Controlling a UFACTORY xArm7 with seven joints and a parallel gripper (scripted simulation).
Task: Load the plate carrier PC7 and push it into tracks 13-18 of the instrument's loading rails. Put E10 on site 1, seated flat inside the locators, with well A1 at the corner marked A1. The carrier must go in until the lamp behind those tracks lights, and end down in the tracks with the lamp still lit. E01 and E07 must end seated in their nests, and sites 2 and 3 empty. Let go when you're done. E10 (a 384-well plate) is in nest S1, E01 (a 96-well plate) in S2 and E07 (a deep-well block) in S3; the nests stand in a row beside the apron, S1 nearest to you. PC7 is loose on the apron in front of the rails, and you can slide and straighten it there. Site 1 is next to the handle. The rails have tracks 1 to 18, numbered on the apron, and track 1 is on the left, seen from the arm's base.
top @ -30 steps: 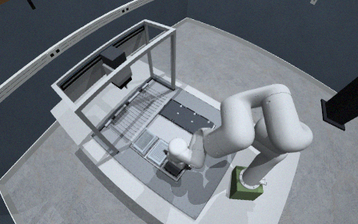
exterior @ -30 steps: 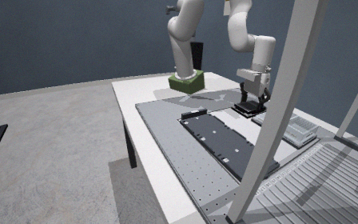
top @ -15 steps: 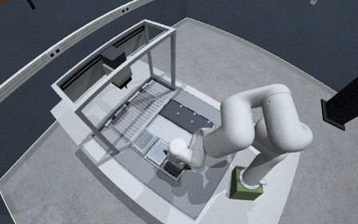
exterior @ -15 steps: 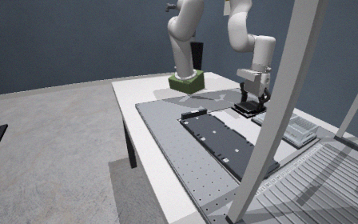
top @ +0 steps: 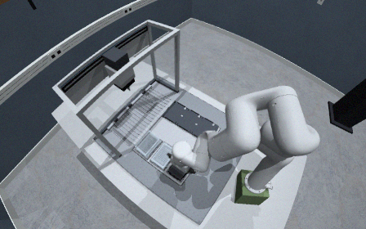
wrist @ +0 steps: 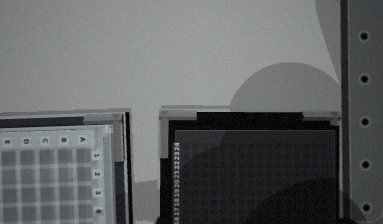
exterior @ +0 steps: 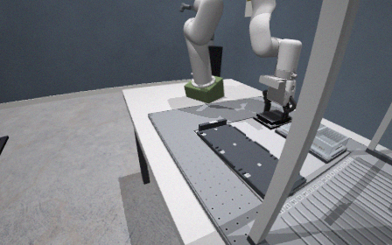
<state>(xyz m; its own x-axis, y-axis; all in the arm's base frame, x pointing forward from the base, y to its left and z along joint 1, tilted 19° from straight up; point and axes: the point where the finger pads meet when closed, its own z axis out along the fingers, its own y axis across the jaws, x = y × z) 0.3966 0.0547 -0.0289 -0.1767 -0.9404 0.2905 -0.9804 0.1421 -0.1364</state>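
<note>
My hand is 2 cm above the nest S1. The rest, counted from my hand: frame post (45 cm to the right, 25 cm ahead, 22 cm above); then plate carrier PC7 (28 cm to the right, 8 cm ahead, 1 cm below).
</note>
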